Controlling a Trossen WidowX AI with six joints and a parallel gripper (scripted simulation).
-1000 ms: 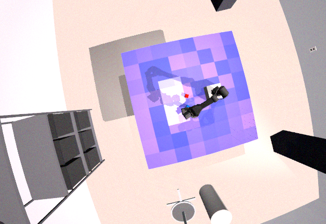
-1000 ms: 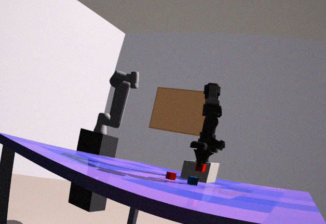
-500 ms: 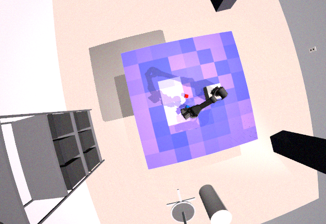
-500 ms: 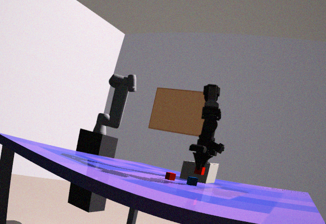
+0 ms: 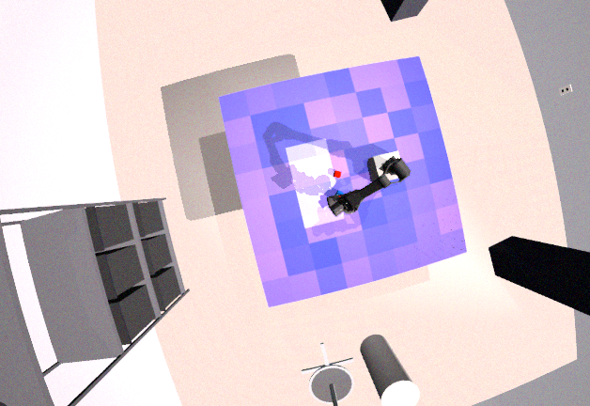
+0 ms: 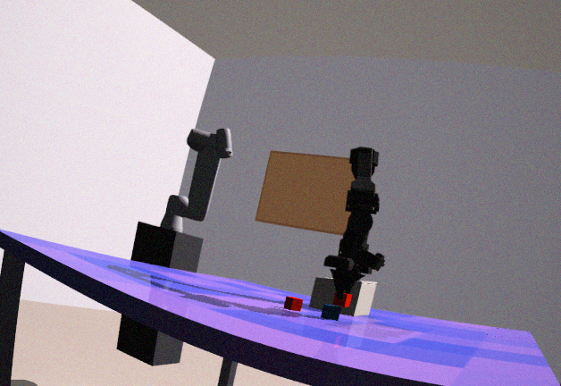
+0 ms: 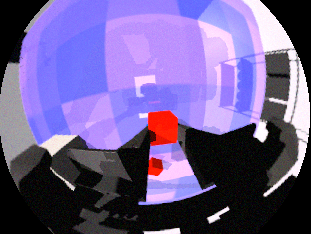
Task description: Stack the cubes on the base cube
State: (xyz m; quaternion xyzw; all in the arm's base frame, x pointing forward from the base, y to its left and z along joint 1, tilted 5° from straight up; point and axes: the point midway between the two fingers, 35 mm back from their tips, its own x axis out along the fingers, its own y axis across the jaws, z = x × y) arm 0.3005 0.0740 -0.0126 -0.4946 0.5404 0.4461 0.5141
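Right now my gripper tip is 2 cm to the left of the blue cube and 4 cm above it.
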